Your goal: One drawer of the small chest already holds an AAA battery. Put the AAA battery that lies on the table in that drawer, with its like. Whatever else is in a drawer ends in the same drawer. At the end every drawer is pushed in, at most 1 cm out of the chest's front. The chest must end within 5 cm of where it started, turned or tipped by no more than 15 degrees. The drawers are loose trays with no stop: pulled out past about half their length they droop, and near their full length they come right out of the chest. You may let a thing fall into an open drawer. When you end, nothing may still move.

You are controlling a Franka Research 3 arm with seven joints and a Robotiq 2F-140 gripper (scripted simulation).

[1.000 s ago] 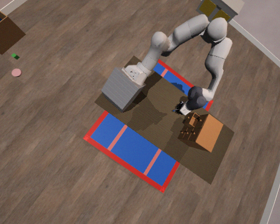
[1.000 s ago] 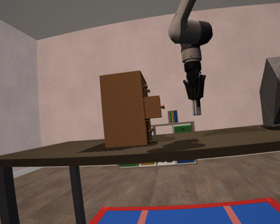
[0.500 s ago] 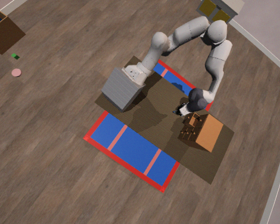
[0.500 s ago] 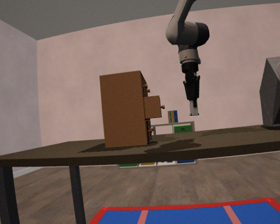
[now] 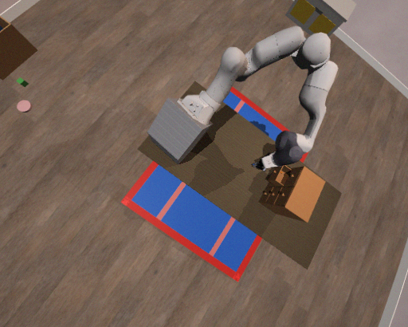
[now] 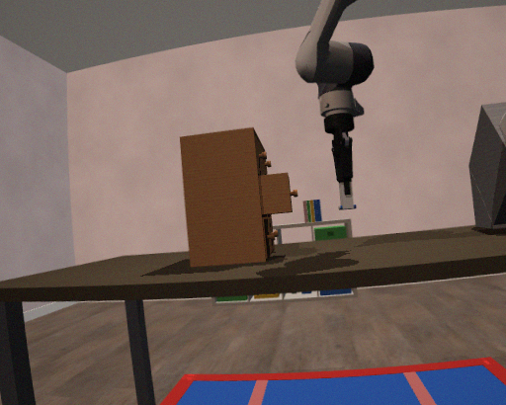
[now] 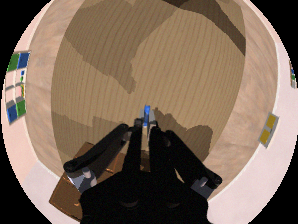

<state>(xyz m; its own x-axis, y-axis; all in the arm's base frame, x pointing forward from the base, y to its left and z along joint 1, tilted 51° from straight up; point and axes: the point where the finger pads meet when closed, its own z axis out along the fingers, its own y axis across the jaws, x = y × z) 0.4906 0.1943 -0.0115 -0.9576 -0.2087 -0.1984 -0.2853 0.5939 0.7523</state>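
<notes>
The small orange object is 17 cm ahead of my hand, 10 cm to the left of it and 2 cm below it. The rest, counted from my hand: blue AAA battery: 3 cm below; then small green thing: 28 cm ahead, 8 cm to the right, 2 cm below.
</notes>
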